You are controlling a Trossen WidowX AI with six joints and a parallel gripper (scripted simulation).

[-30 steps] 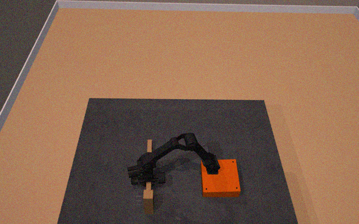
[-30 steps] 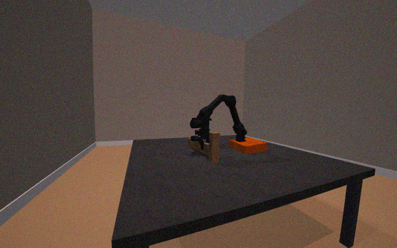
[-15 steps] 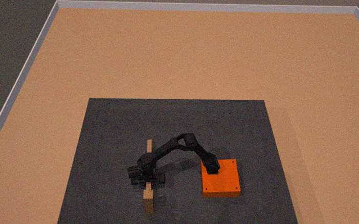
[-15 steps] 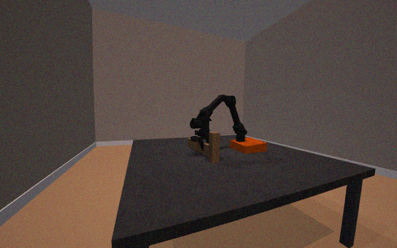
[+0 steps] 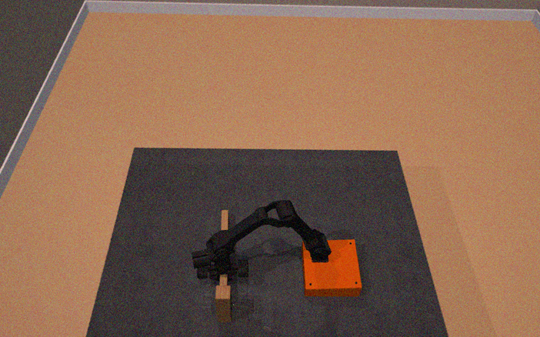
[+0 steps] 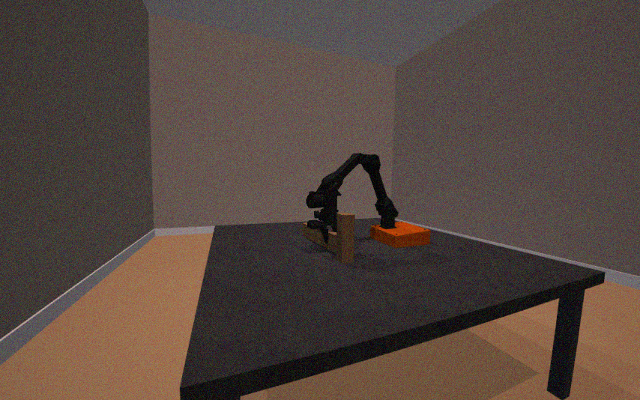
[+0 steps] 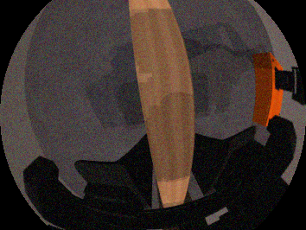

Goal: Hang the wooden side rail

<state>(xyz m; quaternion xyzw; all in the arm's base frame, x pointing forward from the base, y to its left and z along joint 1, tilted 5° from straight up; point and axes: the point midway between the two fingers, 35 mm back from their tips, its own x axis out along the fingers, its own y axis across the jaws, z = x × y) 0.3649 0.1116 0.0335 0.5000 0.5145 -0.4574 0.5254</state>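
My gripper tip is 12 cm to the right of the wooden headboard post, 5 cm below it and 1 cm past it.
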